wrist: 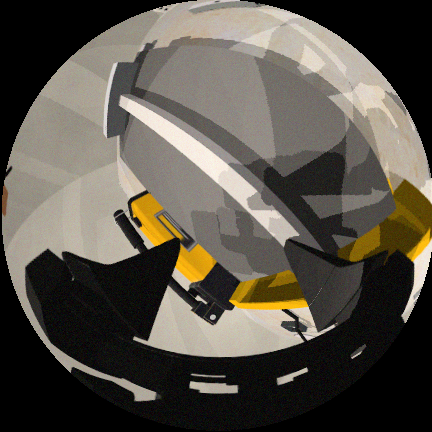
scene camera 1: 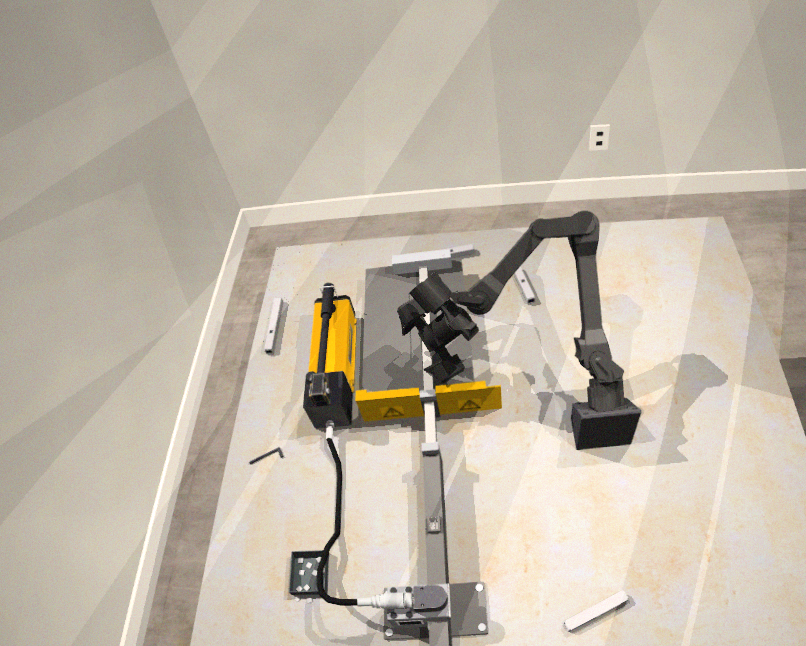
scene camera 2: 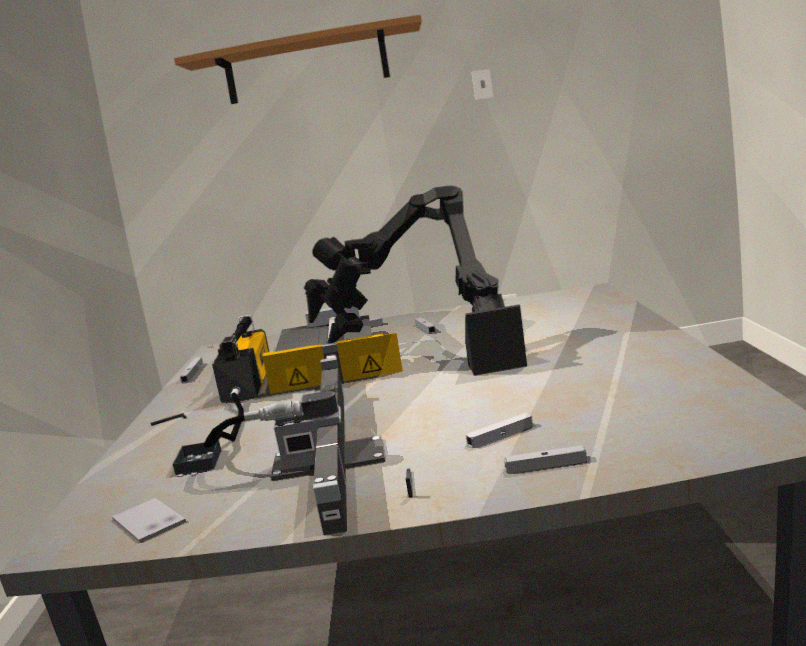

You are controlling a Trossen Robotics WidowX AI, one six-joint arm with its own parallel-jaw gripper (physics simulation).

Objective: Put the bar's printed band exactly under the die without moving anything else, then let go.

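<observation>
A long pale bar runs over the dark grey plate, through the gap in the yellow guard, toward the press head. Its far end is by a light grey end block. I cannot make out the printed band, and the die cannot be told apart at the head. My gripper is open and empty. It is over the plate behind the guard, with its fingers spread on either side of the bar's line in the wrist view; its exact height is unclear.
The yellow guard stands close in front of the gripper. A yellow and black unit with a cable stands left. Loose bars, an open tray and a hex key are around.
</observation>
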